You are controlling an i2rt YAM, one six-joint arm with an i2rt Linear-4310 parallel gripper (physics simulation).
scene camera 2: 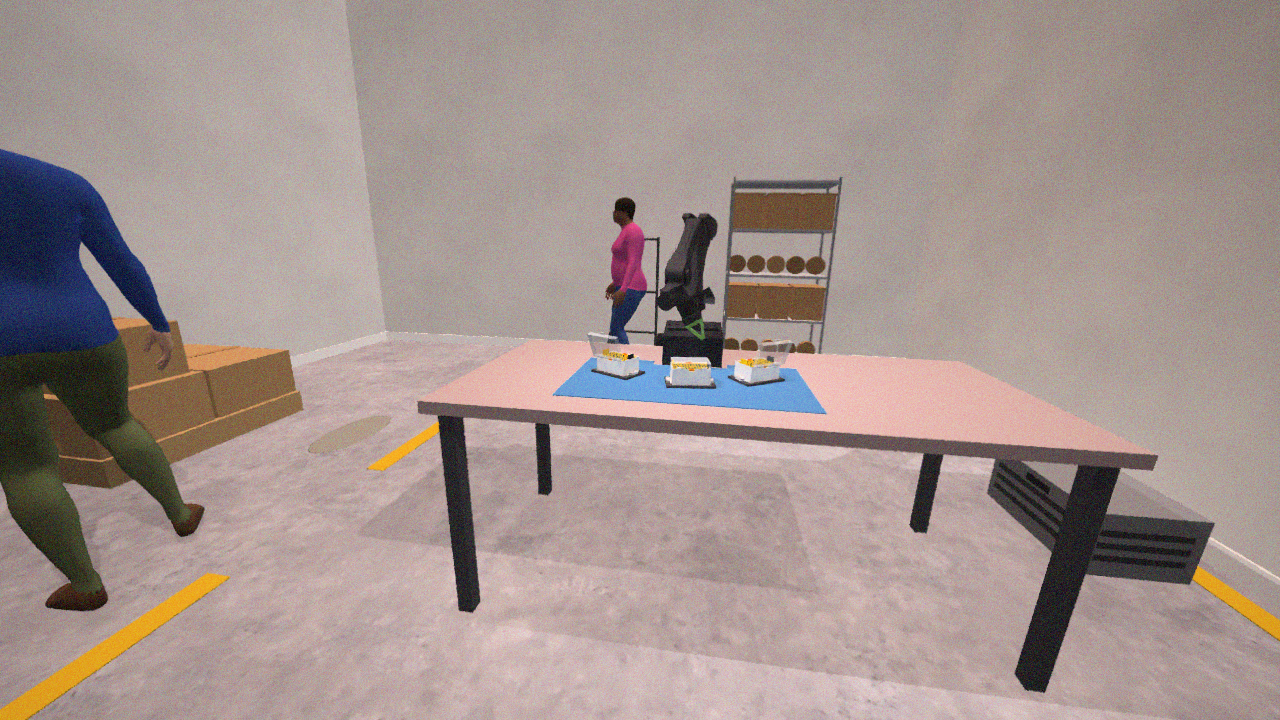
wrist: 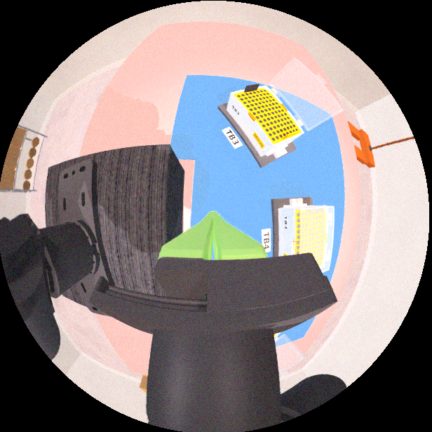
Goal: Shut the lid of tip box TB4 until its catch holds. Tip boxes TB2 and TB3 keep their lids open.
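Frame: origin at the arm's base, x ahead, y left, z up, level; centimetres.
Where they show: gripper, between the fingertips: [scene camera 2: 703, 339]; arm's base, origin of its link: [scene camera 2: 692, 328].
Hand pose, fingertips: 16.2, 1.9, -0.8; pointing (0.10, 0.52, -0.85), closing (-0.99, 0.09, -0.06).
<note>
Each offset is from my fingertips to the top centre of the thing, as dx, dy, dz. "spot": to the spot under its first point. Level surfaces: height alone.
Tip box TB4 @(+15.7, -6.4, -3.4) [scene camera 2: 690, 372] [wrist: 287, 231] is the middle box. Its clear lid [wrist: 314, 235] lies down over the yellow tip rack; whether its catch holds cannot be told. Tip box TB3 @(+10.5, +16.1, -4.5) [scene camera 2: 757, 370] [wrist: 245, 114], on the right in the scene view, has its clear lid @(spot: +18.9, +20.2, +0.8) [scene camera 2: 776, 350] [wrist: 307, 100] open. Tip box TB2 @(+4.9, -29.2, -4.5) [scene camera 2: 617, 364], on the left there, has its lid @(spot: +12.3, -34.8, +0.6) [scene camera 2: 602, 343] open; in the wrist view it is mostly hidden behind the gripper. My green-fingered gripper [scene camera 2: 699, 334] [wrist: 212, 216] is shut and empty, raised on the robot's side of TB4, clear of the boxes.
The boxes stand on a blue mat @(dz -11.1) [scene camera 2: 597, 389] [wrist: 225, 185] on the pink table @(dz -11.4) [scene camera 2: 939, 394] [wrist: 135, 65]. The dark robot base [scene camera 2: 693, 344] [wrist: 132, 200] is at the table's back edge. Two people stand beyond the table's sides, and a shelf rack [scene camera 2: 785, 183] stands behind.
</note>
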